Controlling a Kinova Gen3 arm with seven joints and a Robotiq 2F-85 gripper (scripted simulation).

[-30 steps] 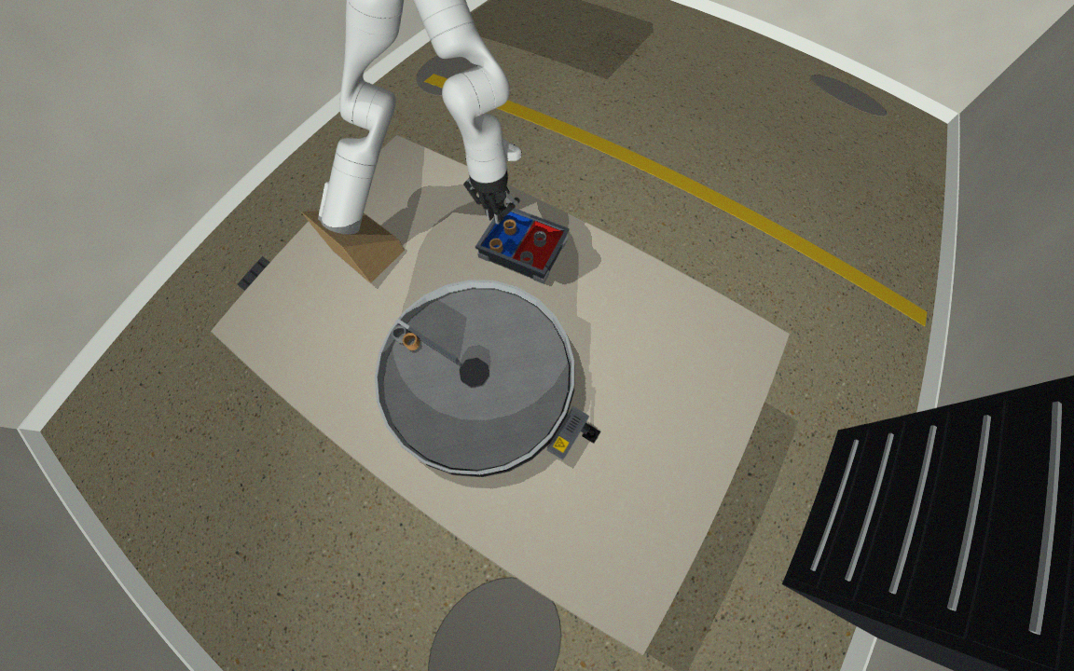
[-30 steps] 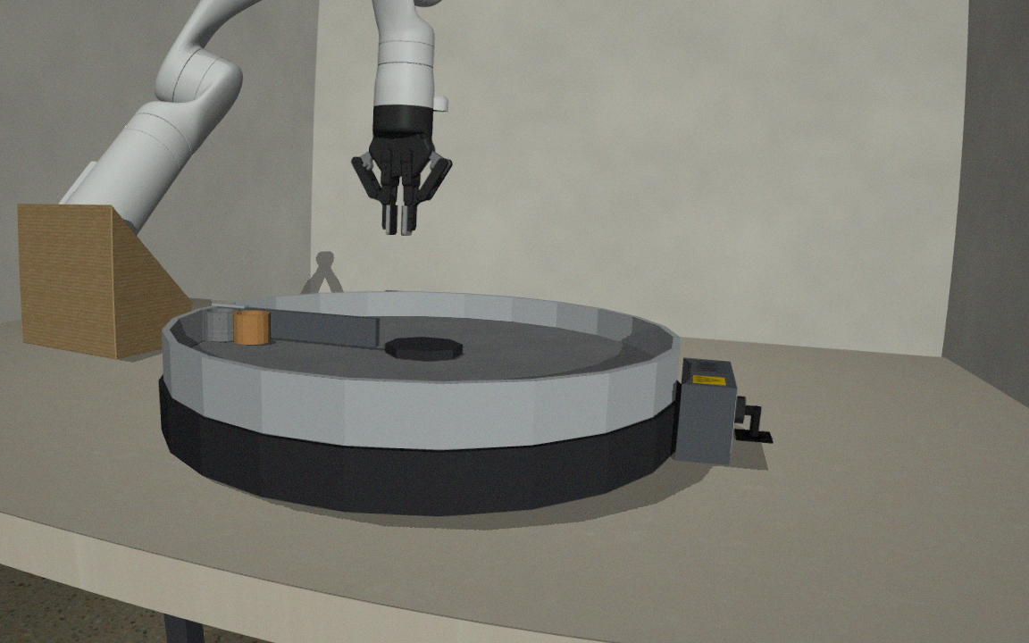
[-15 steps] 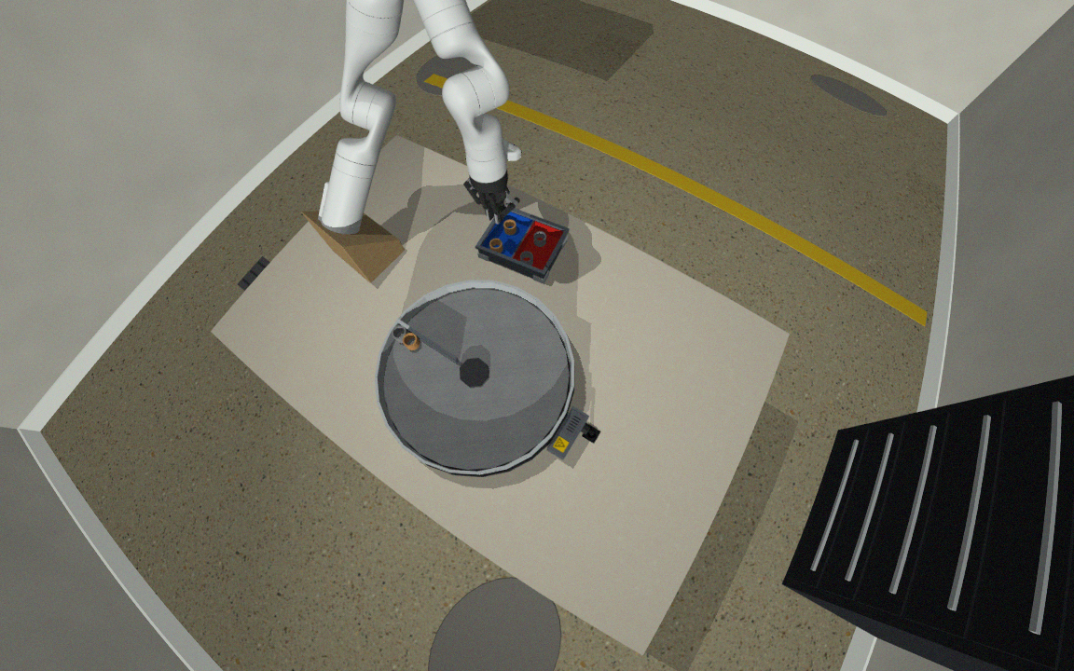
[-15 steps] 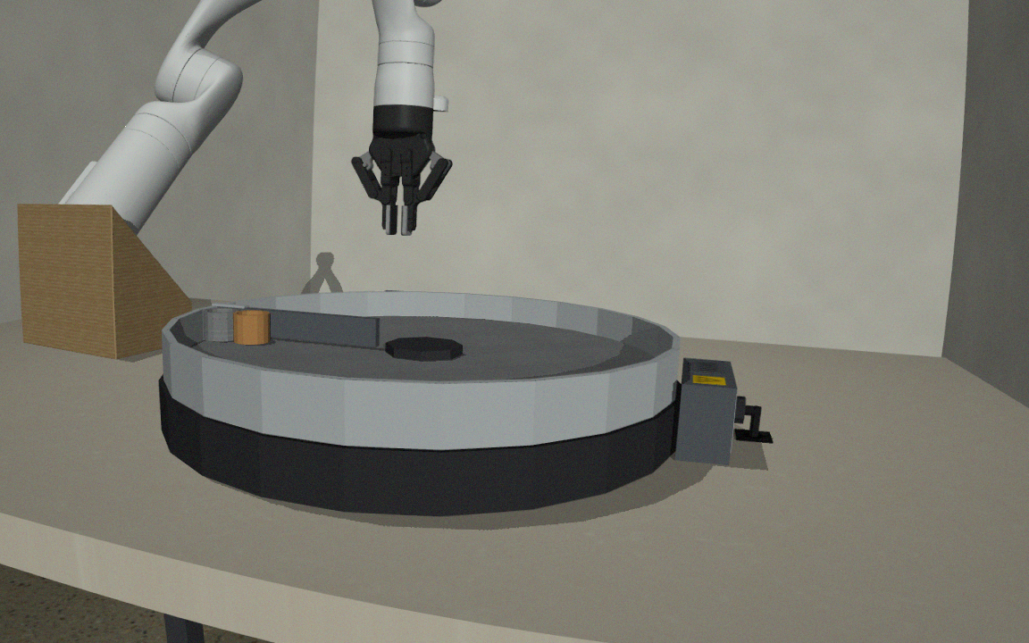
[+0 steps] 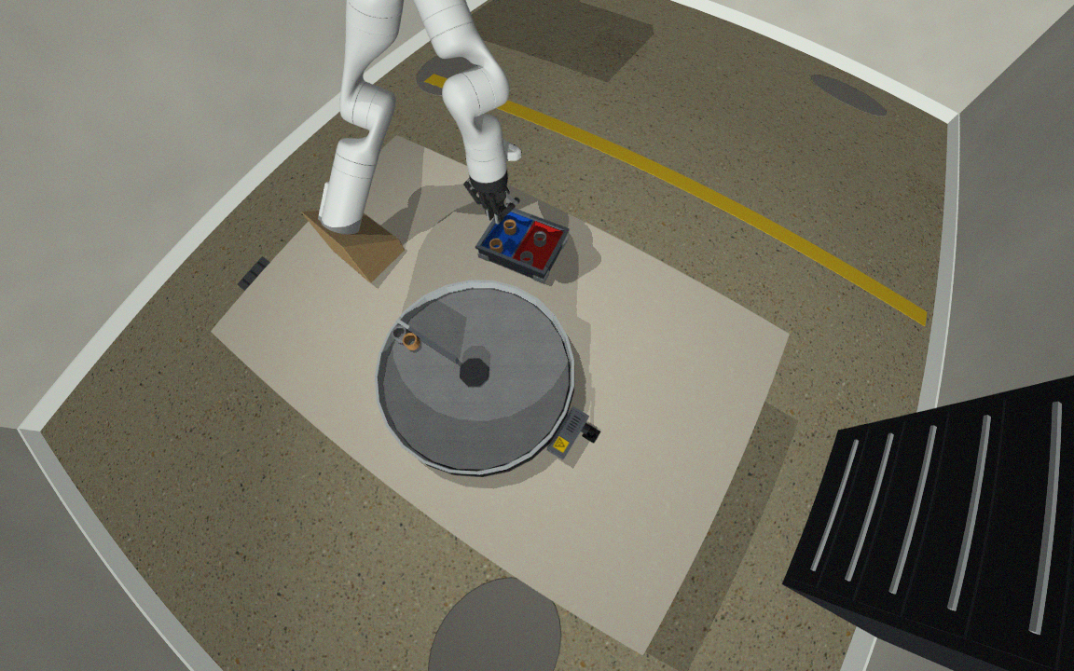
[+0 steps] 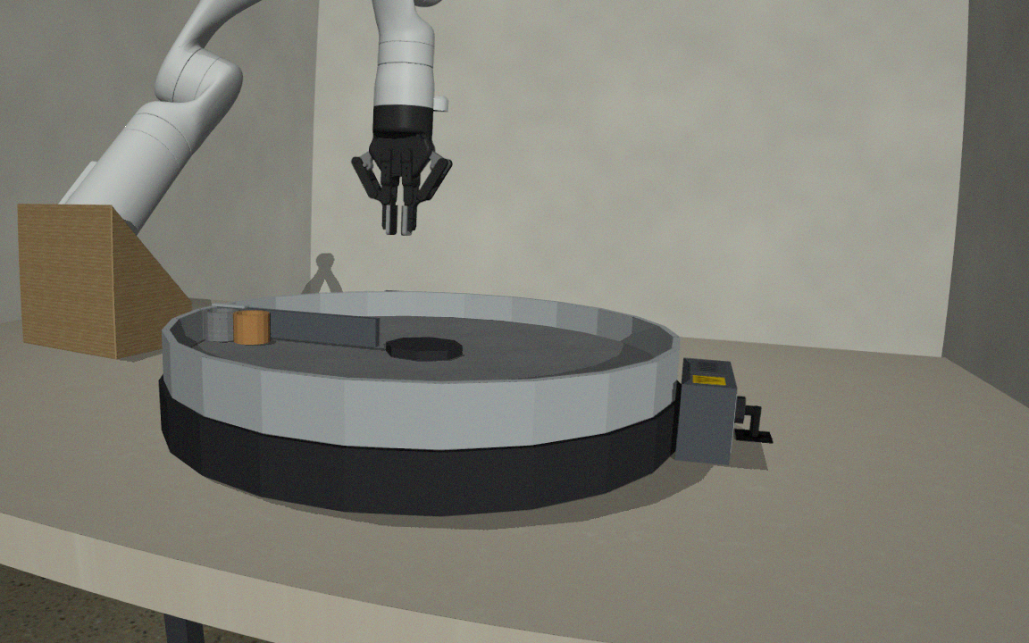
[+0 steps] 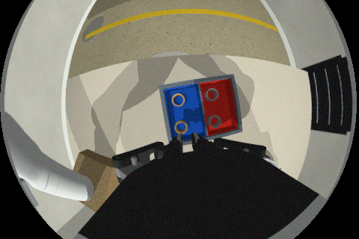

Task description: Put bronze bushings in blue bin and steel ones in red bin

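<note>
My gripper is now 13 cm short of the grey turntable, 31 cm to the left of it and 10 cm above it.
</note>
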